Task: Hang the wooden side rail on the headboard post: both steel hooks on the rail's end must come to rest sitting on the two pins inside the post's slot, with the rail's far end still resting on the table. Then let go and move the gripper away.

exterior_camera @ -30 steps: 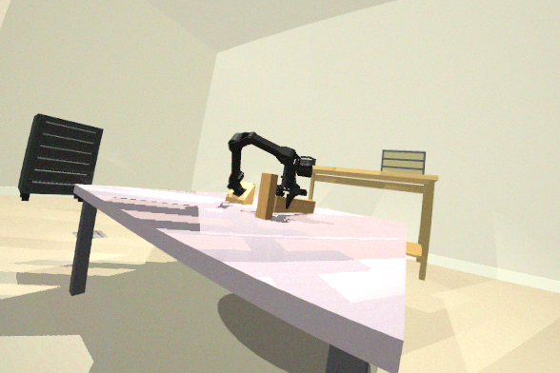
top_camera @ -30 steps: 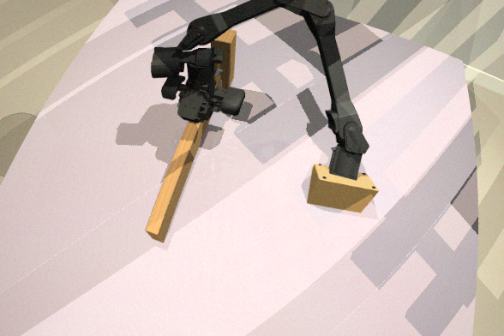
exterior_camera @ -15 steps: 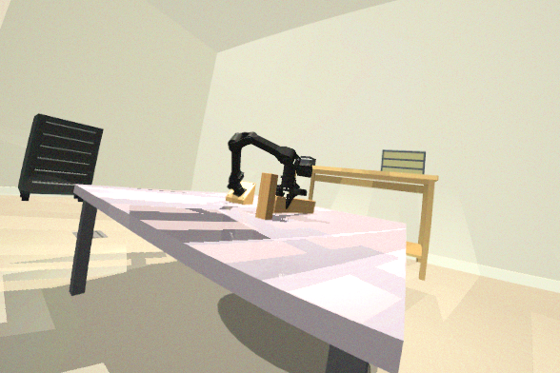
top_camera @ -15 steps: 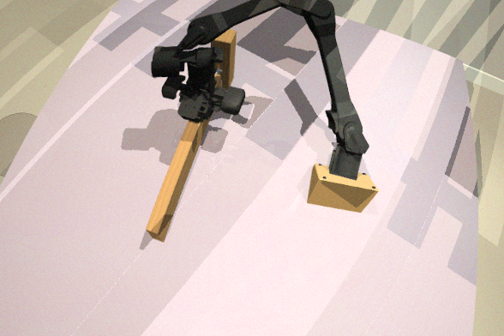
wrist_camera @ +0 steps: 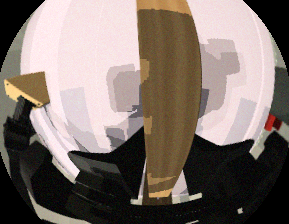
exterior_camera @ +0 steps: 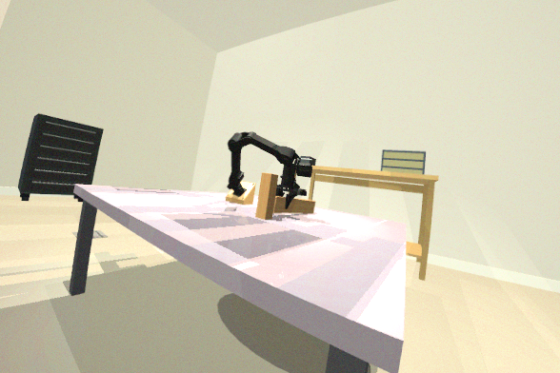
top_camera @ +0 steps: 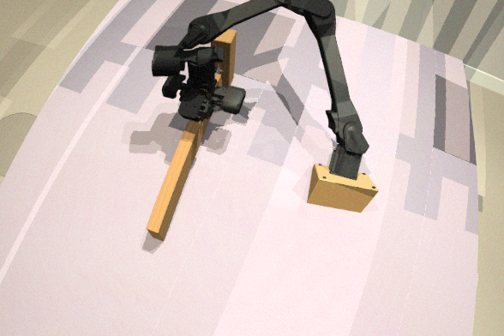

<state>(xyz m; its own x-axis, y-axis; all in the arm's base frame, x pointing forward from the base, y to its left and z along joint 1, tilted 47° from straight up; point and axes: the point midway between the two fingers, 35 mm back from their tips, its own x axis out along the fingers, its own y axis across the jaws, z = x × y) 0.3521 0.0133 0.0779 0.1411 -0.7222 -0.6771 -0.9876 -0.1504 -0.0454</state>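
The headboard post is 140 mm to the right of my gripper tip, 40 mm above it and 10 mm ahead of it.
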